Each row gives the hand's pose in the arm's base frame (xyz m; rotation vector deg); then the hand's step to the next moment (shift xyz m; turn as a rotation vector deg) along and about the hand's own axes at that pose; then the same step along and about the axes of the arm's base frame.
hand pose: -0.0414 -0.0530 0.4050 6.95 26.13 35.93
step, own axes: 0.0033 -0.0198 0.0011 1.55 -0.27 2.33
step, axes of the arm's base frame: 0.0135 -0.0140 -0.0051 2.29 0.76 1.44
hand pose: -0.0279 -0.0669 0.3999 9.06 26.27 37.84
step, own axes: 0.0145 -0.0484 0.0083 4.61 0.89 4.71
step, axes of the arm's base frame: 0.0407 -0.0288 -0.0116 4.87 3.58 2.78
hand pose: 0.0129 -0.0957 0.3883 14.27 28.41 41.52
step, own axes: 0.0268 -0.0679 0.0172 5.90 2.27 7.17
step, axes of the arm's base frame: 0.0647 -0.0318 -0.0206 6.17 5.35 4.97
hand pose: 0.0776 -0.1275 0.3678 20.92 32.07 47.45
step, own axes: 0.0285 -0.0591 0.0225 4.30 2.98 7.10
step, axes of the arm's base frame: 0.0637 -0.0171 -0.0214 4.84 4.56 5.79
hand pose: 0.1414 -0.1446 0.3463 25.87 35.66 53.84
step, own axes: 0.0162 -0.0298 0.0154 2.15 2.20 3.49
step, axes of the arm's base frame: 0.0353 -0.0031 -0.0114 1.95 2.66 3.28
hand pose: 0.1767 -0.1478 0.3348 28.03 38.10 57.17
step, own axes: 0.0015 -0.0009 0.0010 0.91 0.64 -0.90
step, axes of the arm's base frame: 0.0018 0.0008 -0.0003 -0.68 1.17 -0.47
